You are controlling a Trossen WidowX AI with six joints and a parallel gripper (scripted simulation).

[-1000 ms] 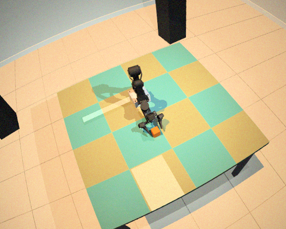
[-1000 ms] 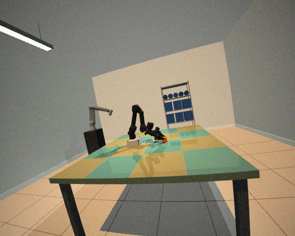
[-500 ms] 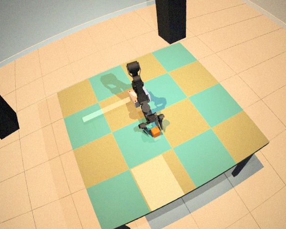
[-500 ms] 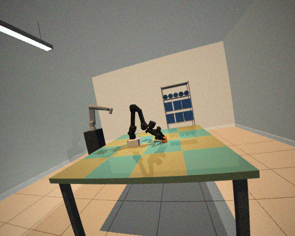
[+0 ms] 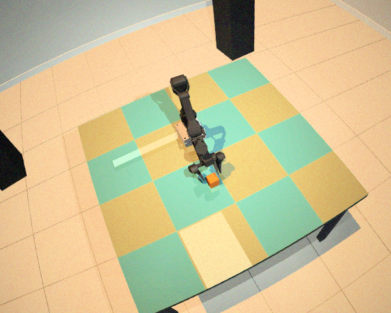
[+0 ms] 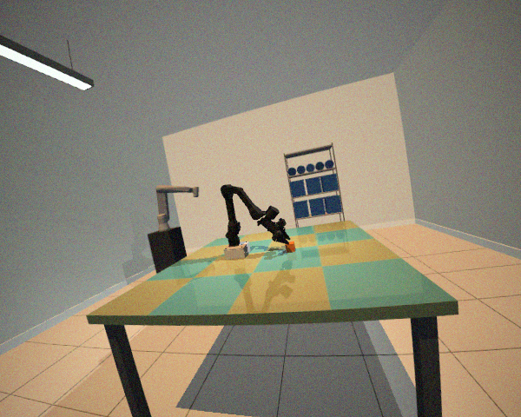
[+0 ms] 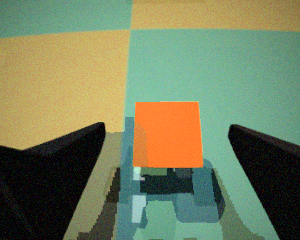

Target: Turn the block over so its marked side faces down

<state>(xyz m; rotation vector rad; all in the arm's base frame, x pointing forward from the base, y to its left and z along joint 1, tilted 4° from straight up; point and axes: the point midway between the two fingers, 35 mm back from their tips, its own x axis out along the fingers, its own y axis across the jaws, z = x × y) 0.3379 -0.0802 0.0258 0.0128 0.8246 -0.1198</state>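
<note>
Now: the block 1 cm behind my gripper tip and 3 cm below it.
</note>
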